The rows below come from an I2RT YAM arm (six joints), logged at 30 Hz.
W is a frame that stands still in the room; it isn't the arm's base.
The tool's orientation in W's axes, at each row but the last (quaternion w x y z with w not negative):
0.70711 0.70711 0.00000 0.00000
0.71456 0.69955 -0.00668 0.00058
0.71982 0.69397 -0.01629 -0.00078
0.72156 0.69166 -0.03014 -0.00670
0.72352 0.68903 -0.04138 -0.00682
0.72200 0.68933 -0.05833 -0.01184
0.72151 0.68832 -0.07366 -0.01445
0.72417 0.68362 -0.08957 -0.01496
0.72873 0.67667 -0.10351 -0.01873
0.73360 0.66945 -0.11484 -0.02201
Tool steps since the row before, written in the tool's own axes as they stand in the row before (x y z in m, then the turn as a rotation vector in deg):
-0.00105 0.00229 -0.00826 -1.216 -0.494 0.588
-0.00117 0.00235 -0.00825 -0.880 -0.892 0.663
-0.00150 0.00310 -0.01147 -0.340 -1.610 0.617
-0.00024 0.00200 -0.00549 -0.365 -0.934 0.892
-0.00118 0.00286 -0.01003 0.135 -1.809 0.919
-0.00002 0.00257 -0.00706 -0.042 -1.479 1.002
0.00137 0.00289 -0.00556 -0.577 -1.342 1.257
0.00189 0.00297 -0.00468 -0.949 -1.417 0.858
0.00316 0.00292 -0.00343 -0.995 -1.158 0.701
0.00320 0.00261 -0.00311 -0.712 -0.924 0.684
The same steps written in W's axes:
-0.00105 0.00826 0.00229 -1.216 -0.588 -0.494
-0.00112 0.00831 0.00216 -0.877 -0.674 -0.887
-0.00128 0.01161 0.00265 -0.320 -0.668 -1.594
-0.00001 0.00558 0.00176 -0.381 -0.912 -0.908
-0.00062 0.01022 0.00232 0.156 -1.016 -1.755
0.00053 0.00715 0.00226 -0.049 -1.065 -1.434
0.00182 0.00549 0.00276 -0.621 -1.245 -1.333
0.00226 0.00454 0.00292 -0.919 -0.802 -1.468
0.00337 0.00308 0.00307 -0.966 -0.619 -1.227
0.00341 0.00271 0.00278 -0.716 -0.631 -0.958

